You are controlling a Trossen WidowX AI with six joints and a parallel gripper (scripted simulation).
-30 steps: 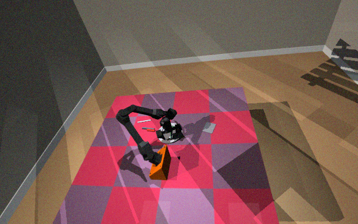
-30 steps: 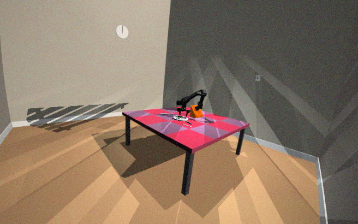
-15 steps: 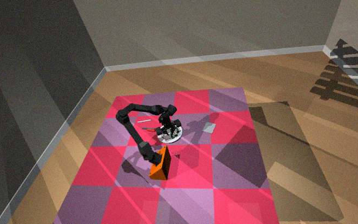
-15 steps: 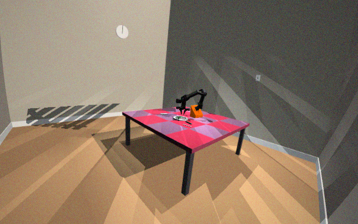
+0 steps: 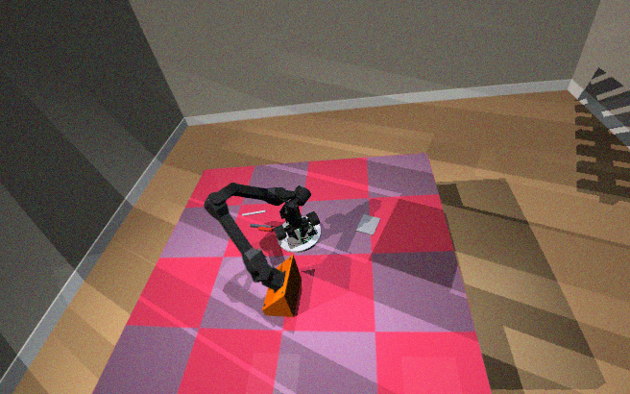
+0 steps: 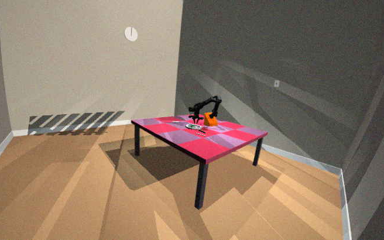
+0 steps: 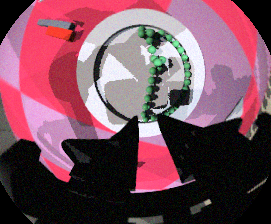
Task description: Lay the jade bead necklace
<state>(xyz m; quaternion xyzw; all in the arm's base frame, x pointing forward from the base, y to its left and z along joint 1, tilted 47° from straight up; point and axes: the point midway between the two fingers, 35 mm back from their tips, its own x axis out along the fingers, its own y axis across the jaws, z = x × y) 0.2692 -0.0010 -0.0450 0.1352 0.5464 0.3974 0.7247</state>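
The round white bead board lies 5 cm ahead of my gripper tip, 2 cm to the left of it and 2 cm below it. Also, from my gripper tip: red-handled tool: 19 cm to the left, 10 cm ahead, 3 cm below; then flat grey pad: 29 cm to the right, 8 cm ahead, 3 cm below; then thin white rod: 26 cm to the left, 20 cm ahead, 3 cm below.
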